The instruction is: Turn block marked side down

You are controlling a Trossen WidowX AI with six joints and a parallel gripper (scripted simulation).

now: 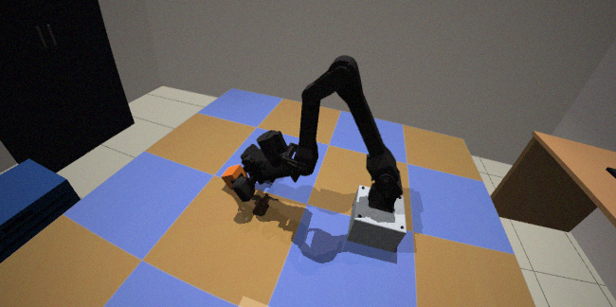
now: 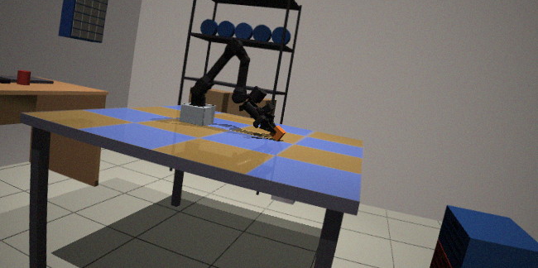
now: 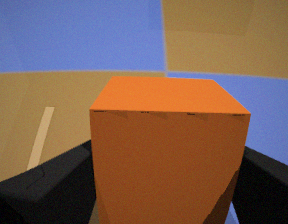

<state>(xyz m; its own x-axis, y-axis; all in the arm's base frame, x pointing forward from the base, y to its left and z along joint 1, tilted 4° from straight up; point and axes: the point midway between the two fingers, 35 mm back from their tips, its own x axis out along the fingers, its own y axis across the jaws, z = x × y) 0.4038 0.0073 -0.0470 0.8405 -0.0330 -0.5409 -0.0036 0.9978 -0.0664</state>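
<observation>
My gripper tip is 10 mm above the block.
</observation>
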